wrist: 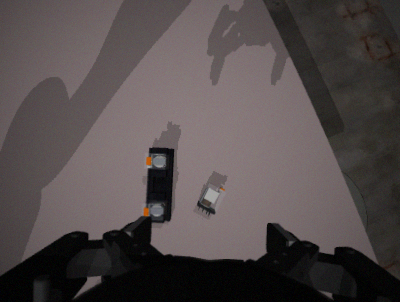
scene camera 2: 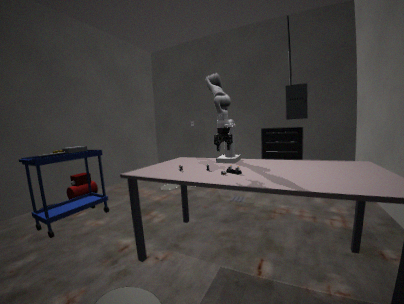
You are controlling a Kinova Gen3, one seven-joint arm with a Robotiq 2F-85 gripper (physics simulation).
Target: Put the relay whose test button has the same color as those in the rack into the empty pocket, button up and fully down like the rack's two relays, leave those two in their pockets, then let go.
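Seen in the pictures: gripper, fingertip midpoint: (wrist: 208, 233) (scene camera 2: 223, 150); arm's base at its link origin: (scene camera 2: 230, 156).
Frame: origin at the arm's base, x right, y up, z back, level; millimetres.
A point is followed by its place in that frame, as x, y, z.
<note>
The black rack (scene camera 2: 234, 171) (wrist: 170, 186) @(-95, -29, -459) stands on the table. Two relays with orange buttons, one (wrist: 159, 161) @(-130, 4, -468) in the far end pocket and one (wrist: 157, 210) @(-77, 4, -436) in the near end pocket, sit upright; the middle pocket between them is empty. A loose relay (scene camera 2: 223, 173) @(-52, -29, -524) (wrist: 211, 196) @(-54, -22, -504) lies tipped on its side beside the rack, with its pins to the lower left and a small orange button at its upper right in the wrist view. My gripper (scene camera 2: 223, 149) @(-53, 114, -493) (wrist: 208, 233) @(-53, 114, -493) is open and empty, high above the table. Its left finger reaches close to the rack's near end in the wrist view.
Two other small relays (scene camera 2: 208, 167) @(88, -20, -395) (scene camera 2: 181, 168) @(289, -24, -431) stand on the pink table (scene camera 2: 320, 172) @(-650, -43, -392) (wrist: 250, 135) @(-103, -43, -601), left of the rack in the scene view; their button colours are too small to tell. A blue cart (scene camera 2: 62, 157) stands left of the table. The table edge runs along the wrist view's right side.
</note>
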